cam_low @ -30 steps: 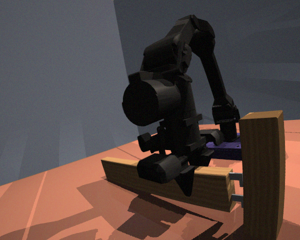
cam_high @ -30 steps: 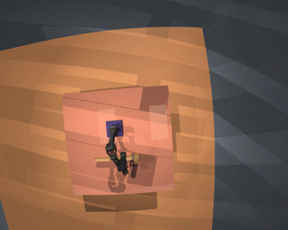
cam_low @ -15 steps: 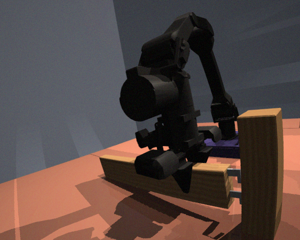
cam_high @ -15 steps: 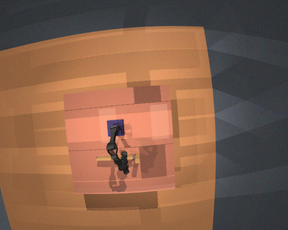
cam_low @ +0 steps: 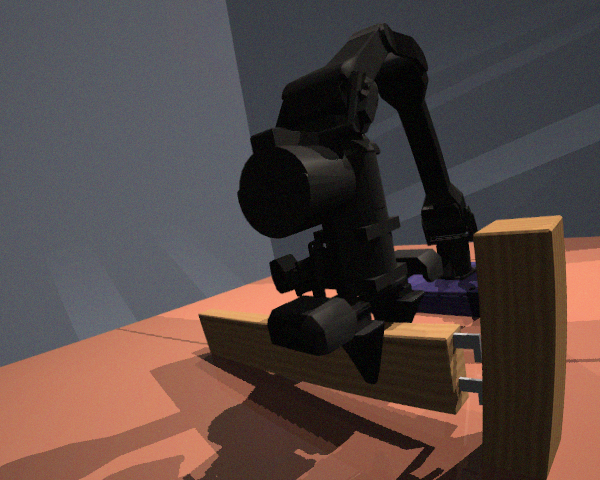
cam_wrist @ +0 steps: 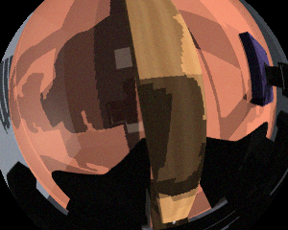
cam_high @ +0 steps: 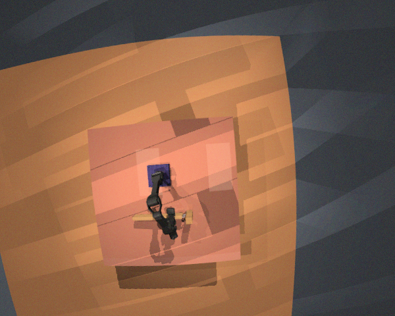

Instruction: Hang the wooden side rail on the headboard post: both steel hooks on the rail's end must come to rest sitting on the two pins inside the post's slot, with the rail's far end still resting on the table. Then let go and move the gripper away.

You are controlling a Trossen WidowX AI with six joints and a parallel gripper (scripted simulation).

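Right now my gripper tip is 14 cm to the right of the headboard post, 4 cm below it and 1 cm past it.
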